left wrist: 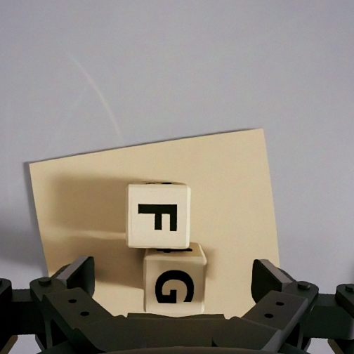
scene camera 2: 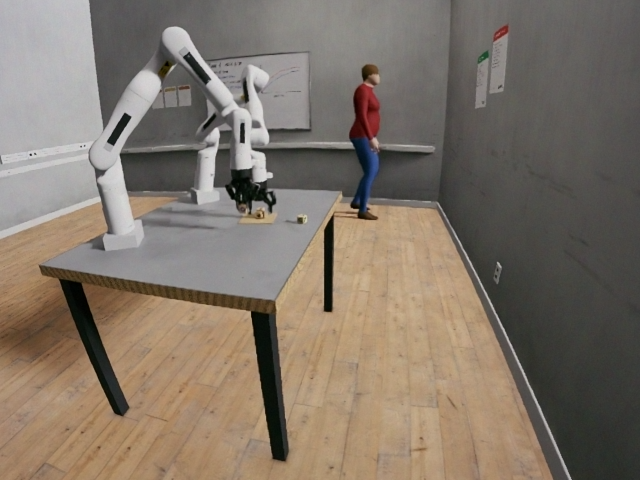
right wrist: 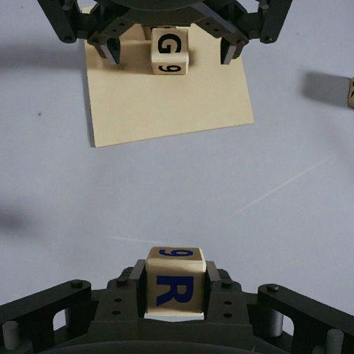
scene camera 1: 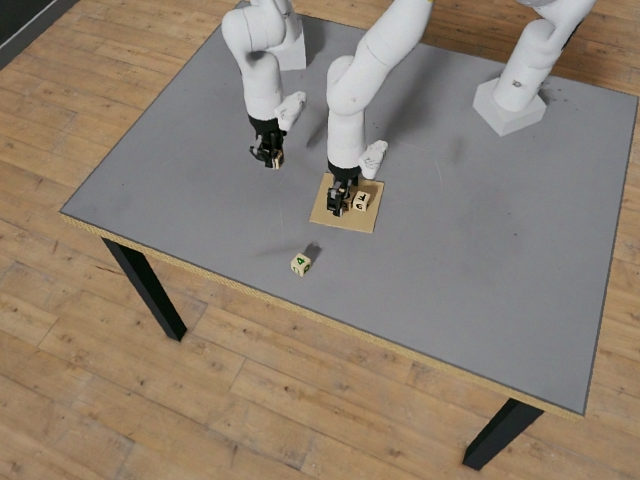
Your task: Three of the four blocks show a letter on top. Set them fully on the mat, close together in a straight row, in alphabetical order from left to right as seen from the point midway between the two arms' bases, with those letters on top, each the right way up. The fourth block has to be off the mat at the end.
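Frame: origin at the left arm's base, x ahead, y left, z up, level; metres.
Seen in the pictures: left gripper, fingertip midpoint: (scene camera 2: pixel 259 214) (scene camera 1: pixel 345 199); right gripper, fingertip midpoint: (scene camera 2: pixel 244 211) (scene camera 1: pixel 274 161); left arm's base at its link origin: (scene camera 2: pixel 204 189) (scene camera 1: pixel 512 95); right arm's base at its link origin: (scene camera 2: pixel 122 228).
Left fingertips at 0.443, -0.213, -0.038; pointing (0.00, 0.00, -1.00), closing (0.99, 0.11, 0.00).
Note:
Offsets run from my left fingertips to a thing's middle, as dx, dy, dz.
The F block @(-0.012, +0.033, +0.001) (scene camera 1: pixel 361 200) (left wrist: pixel 158 216) rests on the tan mat @(-0.007, +0.001, -0.016) (scene camera 1: pixel 341 223) (left wrist: pixel 230 165) (right wrist: pixel 165 115), F on top. The G block (left wrist: pixel 174 287) (right wrist: pixel 170 45) sits right beside it on the mat, G on top, shifted slightly sideways; any small gap is hard to judge. Both letters point the same way, their tops toward the right in the left wrist view. My left gripper (scene camera 1: pixel 338 207) (right wrist: pixel 169 52) is open, its fingers on either side of the G block, apart from it. My right gripper (scene camera 1: pixel 273 162) (right wrist: pixel 175 276) is shut on the R block (right wrist: pixel 175 289), held above the table off the mat.
The fourth block @(+0.189, -0.001, -0.003) (scene camera 1: pixel 300 264) (scene camera 2: pixel 301 219), with green characters, lies off the mat near the table's front edge in scene camera 1. The two arms' wrists are close together, with my right gripper beside the mat.

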